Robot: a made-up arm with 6 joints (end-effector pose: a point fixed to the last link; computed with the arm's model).
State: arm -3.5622 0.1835 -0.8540 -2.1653 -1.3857 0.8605
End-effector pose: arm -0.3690 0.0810 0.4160 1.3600 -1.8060 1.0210
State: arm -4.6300 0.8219 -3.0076 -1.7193 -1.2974 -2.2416
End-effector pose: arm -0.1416 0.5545 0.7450 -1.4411 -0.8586 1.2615
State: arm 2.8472 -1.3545 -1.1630 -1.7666 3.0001 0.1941
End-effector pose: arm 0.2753 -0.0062 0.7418 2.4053 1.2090 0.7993
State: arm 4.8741 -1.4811 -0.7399 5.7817 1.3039 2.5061
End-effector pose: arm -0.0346 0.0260 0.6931 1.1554 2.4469 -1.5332
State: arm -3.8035 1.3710 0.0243 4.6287 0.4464 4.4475
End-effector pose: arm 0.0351 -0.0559 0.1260 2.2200 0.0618 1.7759
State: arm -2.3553 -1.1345 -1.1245 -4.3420 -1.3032 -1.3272
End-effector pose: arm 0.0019 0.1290 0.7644 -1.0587 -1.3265 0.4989
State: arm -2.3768 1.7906 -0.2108 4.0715 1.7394 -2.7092
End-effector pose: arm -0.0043 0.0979 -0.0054 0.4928 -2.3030 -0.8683
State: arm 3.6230 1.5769 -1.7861 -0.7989 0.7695 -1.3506
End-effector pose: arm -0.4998 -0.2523 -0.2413 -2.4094 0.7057 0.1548
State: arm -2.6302 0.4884 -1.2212 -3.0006 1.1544 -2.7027
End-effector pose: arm -0.5755 -0.3150 0.3343 -0.1050 -1.2962 0.7862
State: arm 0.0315 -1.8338 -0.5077 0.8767 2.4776 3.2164
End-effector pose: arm -0.1569 0.0730 0.5124 0.8874 -2.7273 -0.8393
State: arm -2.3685 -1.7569 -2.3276 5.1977 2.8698 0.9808
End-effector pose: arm 0.4289 0.5224 0.4318 -1.5751 -1.8316 1.3676
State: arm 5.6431 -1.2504 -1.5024 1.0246 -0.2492 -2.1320
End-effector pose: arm -0.2790 0.1197 0.9291 0.3232 -0.1555 1.3392
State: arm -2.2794 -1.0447 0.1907 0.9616 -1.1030 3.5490
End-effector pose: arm -0.1053 0.0062 0.4171 1.4886 -0.8527 -1.5920
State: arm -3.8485 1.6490 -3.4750 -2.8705 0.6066 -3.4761
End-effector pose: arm -0.6259 0.5325 0.3799 -0.3641 -0.6701 -0.8340
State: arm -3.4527 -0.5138 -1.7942 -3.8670 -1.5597 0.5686
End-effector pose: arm -0.0673 0.0794 0.8823 -1.9624 1.2960 1.0202
